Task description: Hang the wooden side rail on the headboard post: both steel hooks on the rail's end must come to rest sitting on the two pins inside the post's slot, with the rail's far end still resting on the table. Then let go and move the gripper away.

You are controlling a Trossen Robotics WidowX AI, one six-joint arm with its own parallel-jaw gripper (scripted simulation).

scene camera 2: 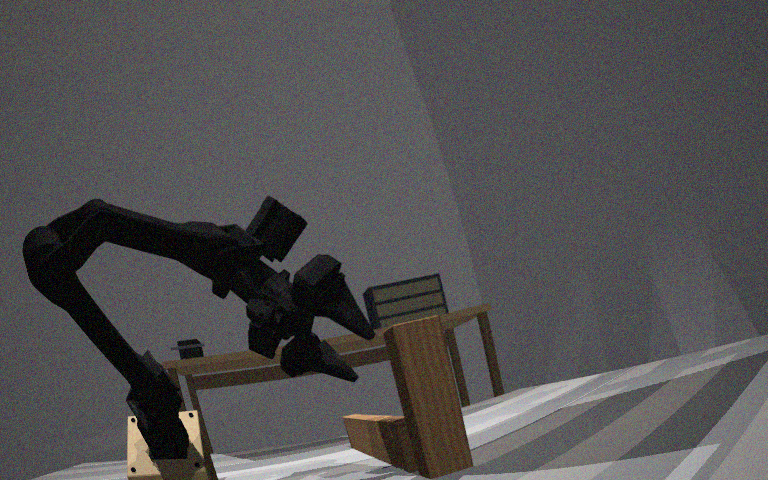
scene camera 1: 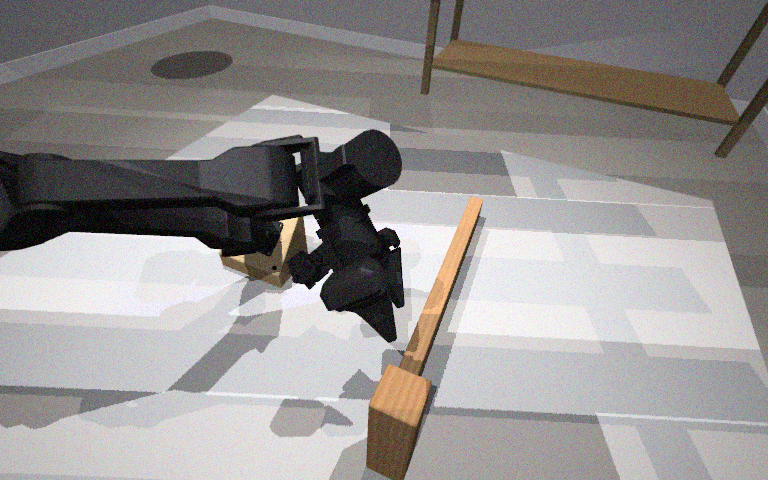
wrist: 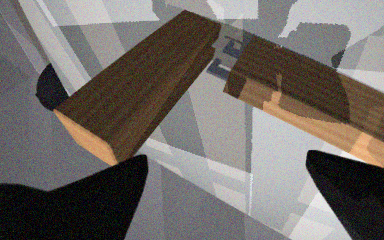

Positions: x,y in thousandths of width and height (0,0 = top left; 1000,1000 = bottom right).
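My gripper is visible in scene camera 1 (518,672), in scene camera 2 (475,751) and in the wrist view (590,669).
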